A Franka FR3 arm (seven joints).
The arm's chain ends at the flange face. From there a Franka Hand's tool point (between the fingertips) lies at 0.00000 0.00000 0.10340 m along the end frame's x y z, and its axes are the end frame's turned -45 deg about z.
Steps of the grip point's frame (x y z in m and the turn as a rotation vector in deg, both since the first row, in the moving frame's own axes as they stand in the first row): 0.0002 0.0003 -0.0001 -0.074 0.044 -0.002; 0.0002 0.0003 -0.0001 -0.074 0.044 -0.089; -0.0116 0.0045 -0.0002 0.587 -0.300 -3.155; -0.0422 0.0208 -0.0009 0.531 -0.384 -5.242
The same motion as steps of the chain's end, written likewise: 0.0002 0.0000 -0.0001 -0.021 0.083 -0.002; 0.0002 0.0000 -0.0001 -0.021 0.083 -0.089; -0.0039 0.0117 -0.0002 0.203 -0.627 -3.155; -0.0140 0.0447 -0.0009 0.104 -0.647 -5.242
